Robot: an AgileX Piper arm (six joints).
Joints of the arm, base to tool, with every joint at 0 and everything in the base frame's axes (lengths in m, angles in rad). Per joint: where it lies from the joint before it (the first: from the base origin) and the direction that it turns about. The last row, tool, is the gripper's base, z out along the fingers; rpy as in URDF.
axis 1: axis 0 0 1 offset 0.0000 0.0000 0.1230
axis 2: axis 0 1 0 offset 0.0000 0.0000 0.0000
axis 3: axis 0 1 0 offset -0.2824 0.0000 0.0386
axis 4: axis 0.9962 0 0.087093 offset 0.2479 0.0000 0.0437
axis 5: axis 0 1 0 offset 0.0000 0.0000 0.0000
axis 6: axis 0.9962 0 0.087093 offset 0.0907 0.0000 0.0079
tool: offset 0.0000 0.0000 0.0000 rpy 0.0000 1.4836 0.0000
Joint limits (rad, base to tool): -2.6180..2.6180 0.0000..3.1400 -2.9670..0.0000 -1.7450..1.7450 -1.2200..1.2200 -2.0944..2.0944
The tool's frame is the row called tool.
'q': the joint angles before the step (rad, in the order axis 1, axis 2, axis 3, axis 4, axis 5, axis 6). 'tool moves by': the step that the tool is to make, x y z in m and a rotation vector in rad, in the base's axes. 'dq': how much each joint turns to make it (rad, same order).
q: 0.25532 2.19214 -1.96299 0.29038 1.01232 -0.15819
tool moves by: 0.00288 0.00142 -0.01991 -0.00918 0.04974 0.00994
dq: 0.00000 0.04042 -0.00003 0.00637 0.01263 -0.00828
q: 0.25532 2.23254 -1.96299 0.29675 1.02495 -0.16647
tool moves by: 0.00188 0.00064 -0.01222 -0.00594 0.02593 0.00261
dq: -0.00001 0.02493 0.00002 0.00157 0.00236 -0.00249
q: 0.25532 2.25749 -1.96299 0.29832 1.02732 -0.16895
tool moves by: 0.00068 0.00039 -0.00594 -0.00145 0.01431 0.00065
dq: 0.00001 0.01210 0.00000 0.00228 0.00234 -0.00050
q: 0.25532 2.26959 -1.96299 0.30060 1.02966 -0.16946
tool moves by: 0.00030 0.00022 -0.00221 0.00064 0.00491 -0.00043
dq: -0.00001 0.00457 0.00004 0.00191 -0.00002 -0.00001
